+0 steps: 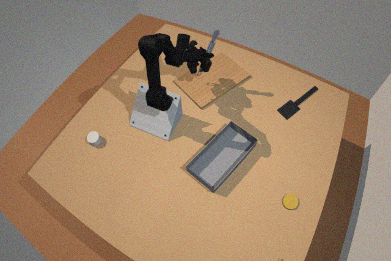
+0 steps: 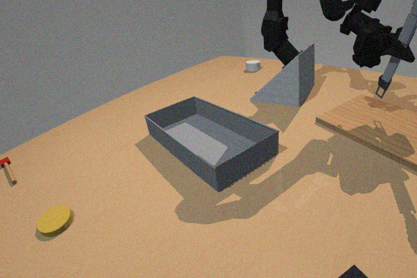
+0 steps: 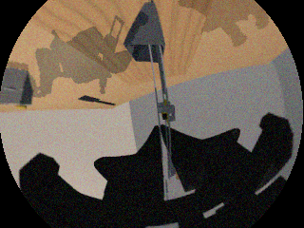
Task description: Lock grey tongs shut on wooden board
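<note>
The wooden board lies 170 mm below my gripper tip. Round my gripper tip: grey roasting tin (270 mm ahead, 390 mm to the right, 150 mm below); then yellow disc (630 mm ahead, 430 mm to the right, 160 mm below); then black spatula (480 mm ahead, 100 mm to the left, 170 mm below).
</note>
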